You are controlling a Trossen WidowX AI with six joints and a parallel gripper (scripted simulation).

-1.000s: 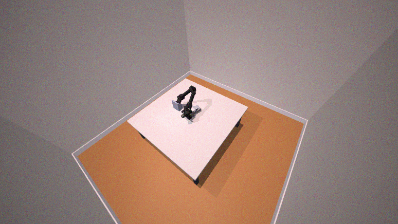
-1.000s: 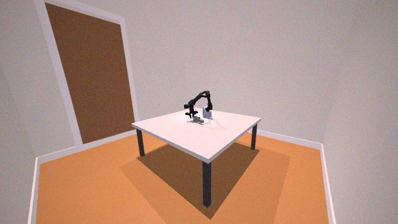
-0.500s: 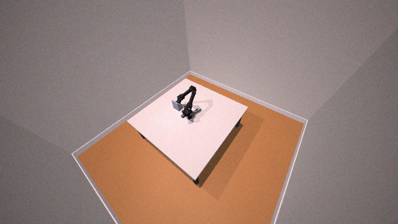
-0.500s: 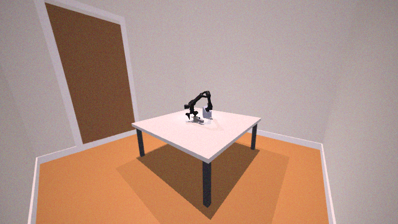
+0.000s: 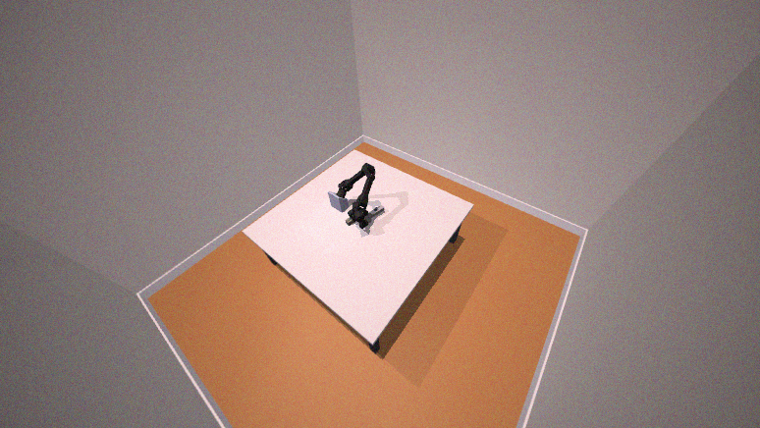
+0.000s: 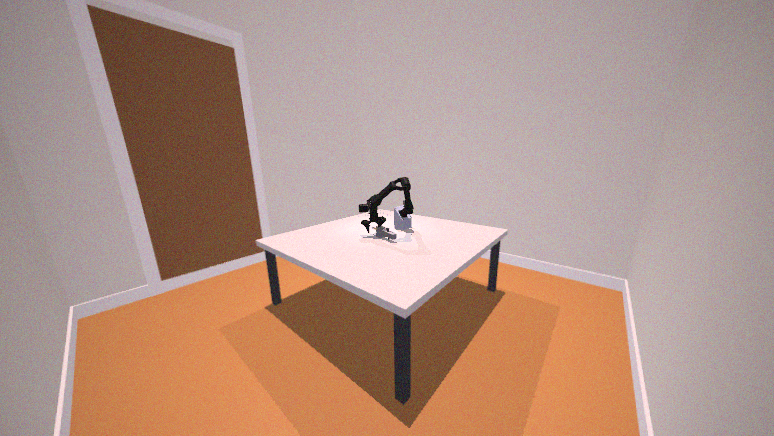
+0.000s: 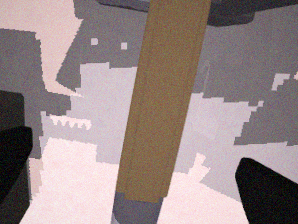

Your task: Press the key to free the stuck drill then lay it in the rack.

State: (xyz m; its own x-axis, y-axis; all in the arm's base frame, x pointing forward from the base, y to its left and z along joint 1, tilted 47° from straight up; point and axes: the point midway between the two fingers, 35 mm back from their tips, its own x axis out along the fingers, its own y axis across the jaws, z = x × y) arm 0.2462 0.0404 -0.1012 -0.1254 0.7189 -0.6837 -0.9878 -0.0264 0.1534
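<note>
Now: gripper tip 40 mm to the right of the drill and 30 mm below it. Also, from my gripper tip: key (20 mm ahead, 170 mm to the left, 40 mm above); then dark box (80 mm behind, 20 mm to the right).
</note>
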